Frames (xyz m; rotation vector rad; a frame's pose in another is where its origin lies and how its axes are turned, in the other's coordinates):
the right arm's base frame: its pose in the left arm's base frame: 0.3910 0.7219 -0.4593 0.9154 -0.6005 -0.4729
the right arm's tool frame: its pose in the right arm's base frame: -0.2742 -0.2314 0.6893 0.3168 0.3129 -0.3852
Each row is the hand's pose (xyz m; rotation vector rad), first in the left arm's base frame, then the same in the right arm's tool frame.
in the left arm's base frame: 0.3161 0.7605 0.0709 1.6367 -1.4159 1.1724
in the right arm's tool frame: 0.2307 0.6454 -0.5394 1.0055 0.1966 1.6271
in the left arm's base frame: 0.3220 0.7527 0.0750 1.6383 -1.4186 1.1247
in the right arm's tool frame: 0.2388 0.6503 -0.5347 0.9905 0.1698 1.6003
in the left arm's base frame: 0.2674 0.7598 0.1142 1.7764 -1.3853 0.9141
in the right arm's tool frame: 0.1816 0.6746 -0.5080 1.0266 0.1034 1.4049
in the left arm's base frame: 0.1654 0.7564 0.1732 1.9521 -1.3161 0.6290
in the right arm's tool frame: 0.0859 0.7051 -0.4463 1.0724 0.0286 1.1373
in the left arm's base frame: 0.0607 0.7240 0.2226 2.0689 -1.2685 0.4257
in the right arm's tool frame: 0.0041 0.7236 -0.3602 1.1108 -0.0271 0.9512
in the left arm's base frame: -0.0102 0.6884 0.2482 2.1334 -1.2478 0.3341
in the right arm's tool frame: -0.0430 0.7276 -0.2916 1.1424 -0.0508 0.8632
